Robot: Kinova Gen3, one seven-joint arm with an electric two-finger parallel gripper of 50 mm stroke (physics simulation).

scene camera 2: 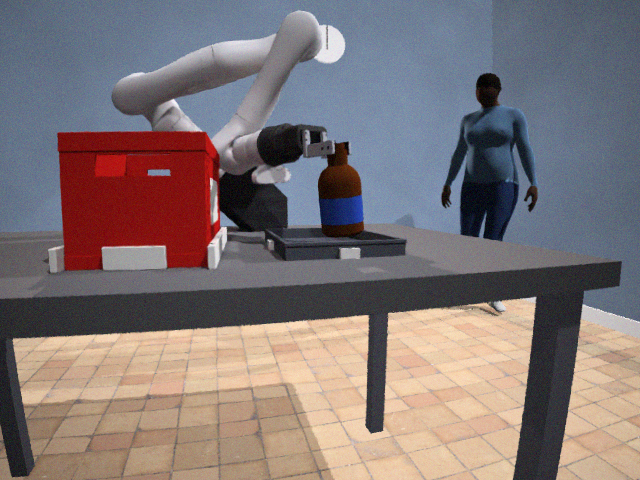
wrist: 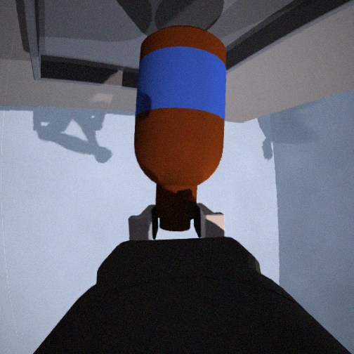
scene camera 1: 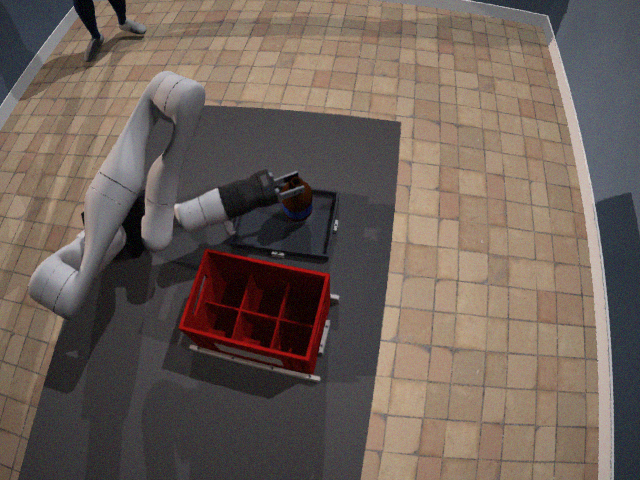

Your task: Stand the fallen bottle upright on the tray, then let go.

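Seen in the pictures: gripper, fingertip midpoint: (scene camera 2: pixel 342 147) (scene camera 1: pixel 301 181); arm's base at its link origin: (scene camera 2: pixel 220 173).
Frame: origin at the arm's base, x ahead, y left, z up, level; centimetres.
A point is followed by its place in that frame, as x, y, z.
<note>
A brown bottle (scene camera 1: pixel 298 203) {45.7, 8.9, -2.8} (scene camera 2: pixel 340 188) {48.5, 10.8, -5.1} (wrist: pixel 180 140) with a blue band is close to upright, neck up, over the dark tray (scene camera 1: pixel 331 227) {53.3, 8.0, -13.0} (scene camera 2: pixel 372 249) {54.5, 13.2, -14.4} (wrist: pixel 35 40). In the scene camera 2 view its base is low inside the tray's rim; whether it touches the tray floor cannot be told for certain. My gripper (scene camera 1: pixel 294 184) {46.6, 12.0, 1.8} (scene camera 2: pixel 339 148) {46.6, 12.0, 1.8} (wrist: pixel 175 215) comes in from the side and is shut on the bottle's neck, one finger on each side. The near rim hides part of the tray floor in the scene camera 2 view.
A red crate (scene camera 1: pixel 248 342) {33.6, -21.1, -14.7} (scene camera 2: pixel 134 206) {50.6, -19.9, -7.5} with compartments stands beside the tray, with white blocks (scene camera 1: pixel 324 336) {51.3, -20.2, -12.5} (scene camera 2: pixel 134 256) {51.8, -20.2, -13.8} along its foot. The dark table (scene camera 1: pixel 361 320) {60.0, -15.7, -15.6} (scene camera 2: pixel 465 273) {70.3, 16.5, -15.5} bears both. A person (scene camera 2: pixel 491 144) stands beyond the table.
</note>
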